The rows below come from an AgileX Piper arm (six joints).
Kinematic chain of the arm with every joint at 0, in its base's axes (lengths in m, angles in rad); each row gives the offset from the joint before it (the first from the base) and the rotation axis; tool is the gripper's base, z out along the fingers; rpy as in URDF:
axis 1: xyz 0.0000 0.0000 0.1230 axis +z
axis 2: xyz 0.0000 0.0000 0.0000 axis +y
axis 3: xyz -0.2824 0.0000 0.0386 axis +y
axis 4: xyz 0.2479 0.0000 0.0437 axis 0.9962 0 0.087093
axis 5: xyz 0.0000 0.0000 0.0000 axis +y
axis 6: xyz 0.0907 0.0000 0.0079 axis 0.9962 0 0.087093
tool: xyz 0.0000 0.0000 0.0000 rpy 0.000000 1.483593 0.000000
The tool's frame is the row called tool.
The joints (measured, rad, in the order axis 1, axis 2, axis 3, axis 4, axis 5, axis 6), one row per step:
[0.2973, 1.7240, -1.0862, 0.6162, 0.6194, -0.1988]
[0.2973, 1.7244, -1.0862, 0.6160, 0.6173, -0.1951]
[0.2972, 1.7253, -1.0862, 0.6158, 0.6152, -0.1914]
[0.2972, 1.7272, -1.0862, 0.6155, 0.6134, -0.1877]
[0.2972, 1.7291, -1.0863, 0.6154, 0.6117, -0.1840]
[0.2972, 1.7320, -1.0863, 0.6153, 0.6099, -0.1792]
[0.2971, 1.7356, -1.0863, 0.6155, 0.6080, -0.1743]
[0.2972, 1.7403, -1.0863, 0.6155, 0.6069, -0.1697]
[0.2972, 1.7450, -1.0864, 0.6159, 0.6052, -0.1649]
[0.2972, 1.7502, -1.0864, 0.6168, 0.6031, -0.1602]
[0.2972, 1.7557, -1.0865, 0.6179, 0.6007, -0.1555]
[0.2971, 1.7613, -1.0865, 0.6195, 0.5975, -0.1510]
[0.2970, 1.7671, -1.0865, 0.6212, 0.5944, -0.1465]
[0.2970, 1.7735, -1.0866, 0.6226, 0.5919, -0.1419]
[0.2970, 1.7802, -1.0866, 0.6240, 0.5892, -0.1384]
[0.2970, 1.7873, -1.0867, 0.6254, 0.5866, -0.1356]
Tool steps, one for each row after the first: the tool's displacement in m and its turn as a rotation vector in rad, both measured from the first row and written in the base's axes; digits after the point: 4 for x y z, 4 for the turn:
[0.0002, 0.0000, -0.0001, 0.0008, 0.0002, -0.0040]
[0.0005, -0.0001, -0.0004, 0.0015, 0.0008, -0.0081]
[0.0008, -0.0001, -0.0010, 0.0018, 0.0027, -0.0119]
[0.0011, -0.0001, -0.0016, 0.0024, 0.0045, -0.0157]
[0.0015, 0.0000, -0.0026, 0.0029, 0.0079, -0.0206]
[0.0019, 0.0000, -0.0038, 0.0035, 0.0119, -0.0258]
[0.0024, 0.0001, -0.0054, 0.0036, 0.0175, -0.0301]
[0.0029, 0.0002, -0.0069, 0.0040, 0.0226, -0.0351]
[0.0035, 0.0003, -0.0087, 0.0045, 0.0281, -0.0406]
[0.0041, 0.0005, -0.0105, 0.0051, 0.0335, -0.0463]
[0.0048, 0.0005, -0.0124, 0.0060, 0.0384, -0.0526]
[0.0055, 0.0007, -0.0143, 0.0068, 0.0436, -0.0589]
[0.0061, 0.0008, -0.0164, 0.0073, 0.0498, -0.0648]
[0.0068, 0.0009, -0.0187, 0.0073, 0.0557, -0.0698]
[0.0075, 0.0011, -0.0211, 0.0069, 0.0617, -0.0743]

